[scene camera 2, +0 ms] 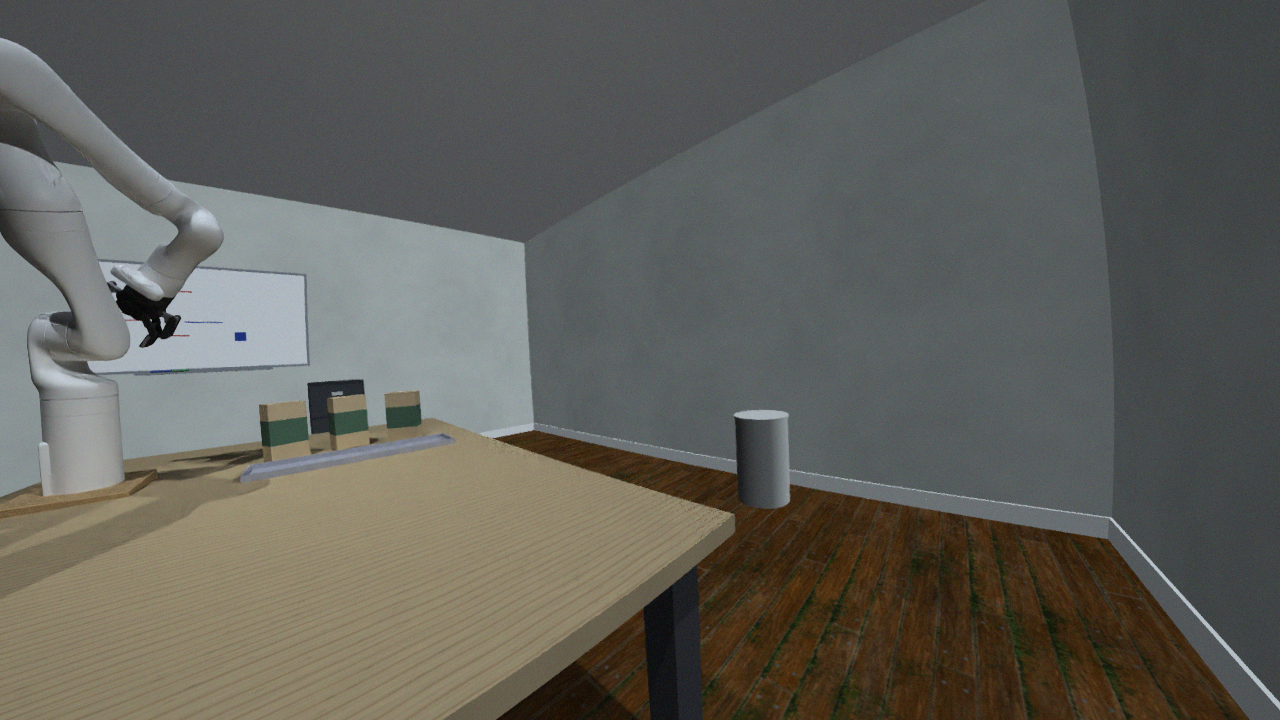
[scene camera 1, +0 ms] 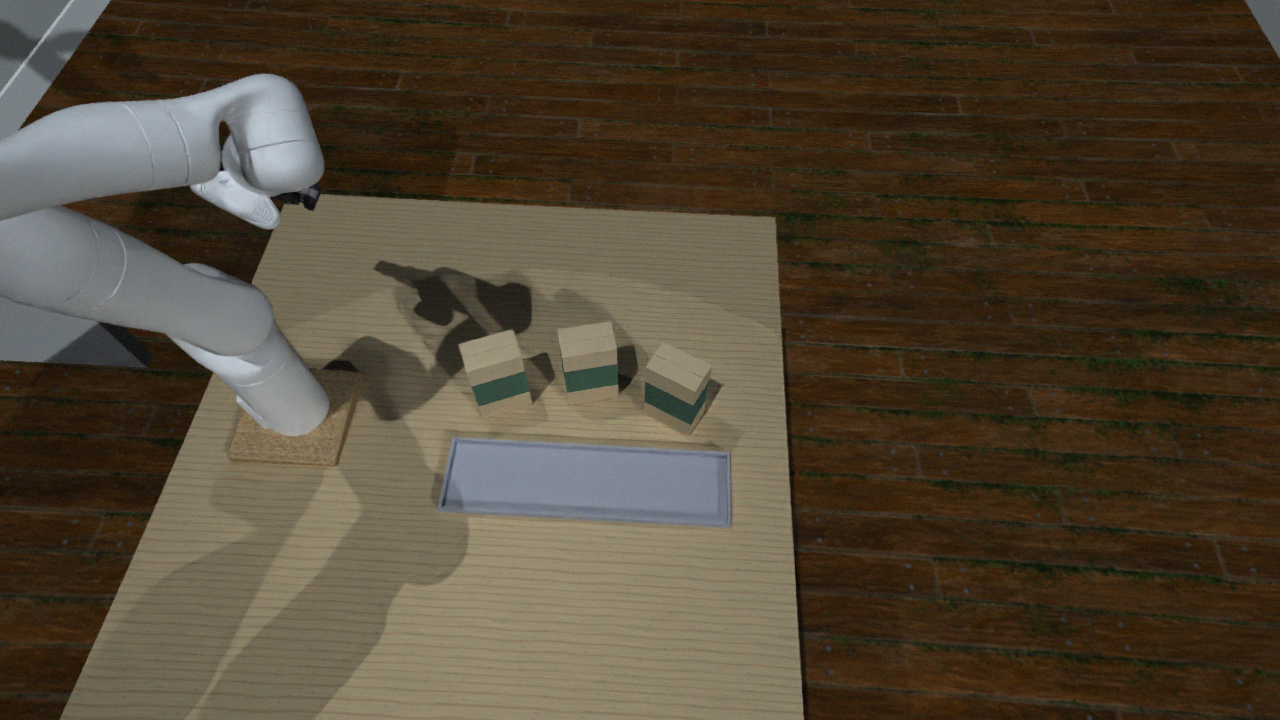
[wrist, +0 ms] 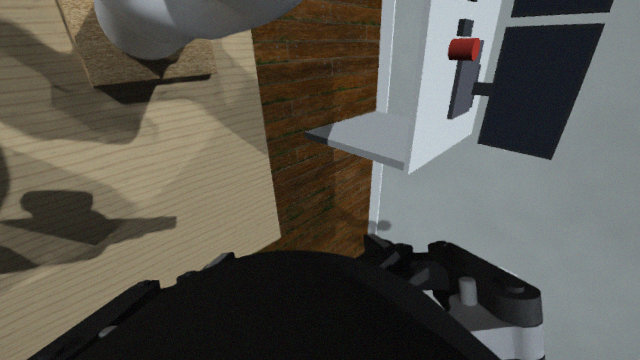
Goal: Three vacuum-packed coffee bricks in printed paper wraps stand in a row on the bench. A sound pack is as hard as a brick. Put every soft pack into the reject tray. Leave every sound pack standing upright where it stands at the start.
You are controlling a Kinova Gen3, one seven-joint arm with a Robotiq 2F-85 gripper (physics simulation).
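Frame: origin at the arm's base, x ahead, y left, z up, level; metres.
Where they show: arm's base at its link origin: [scene camera 2: 88, 485] [scene camera 1: 297, 408] [wrist: 142, 20].
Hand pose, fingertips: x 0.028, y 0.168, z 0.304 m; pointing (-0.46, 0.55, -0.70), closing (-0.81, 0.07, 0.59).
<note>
Each offset is from my fingertips to the centre of the thing. Level surfaces: height alone.
Three tan packs with green bands stand upright and apart in a row on the bench @(dz -0.323 m) [scene camera 1: 626, 617] [scene camera 2: 358, 582] [wrist: 215, 200]: the left pack @(dx +0.280, dy -0.163, dz -0.252 m) [scene camera 1: 496, 374] [scene camera 2: 284, 431], the middle pack @(dx +0.418, dy -0.153, dz -0.252 m) [scene camera 1: 588, 364] [scene camera 2: 348, 422] and the right pack @(dx +0.545, dy -0.208, dz -0.252 m) [scene camera 1: 678, 389] [scene camera 2: 402, 410], which is turned at an angle. Their firmness cannot be seen. The shallow grey-blue reject tray @(dx +0.407, dy -0.316, dz -0.331 m) [scene camera 1: 586, 483] [scene camera 2: 349, 457] lies in front of them and is empty. My gripper [scene camera 2: 161, 334] is open and empty, high above the bench, left of the packs. The packs and tray do not show in the wrist view.
The arm's base stands on a wooden plate [scene camera 1: 286, 447] [scene camera 2: 134, 486] [wrist: 145, 72] at the bench's left. A grey cylinder [scene camera 2: 761, 458] stands on the floor beyond the bench. A white wall fixture with a red part [wrist: 464, 49] shows in the wrist view. Arm shadows fall near the packs.
</note>
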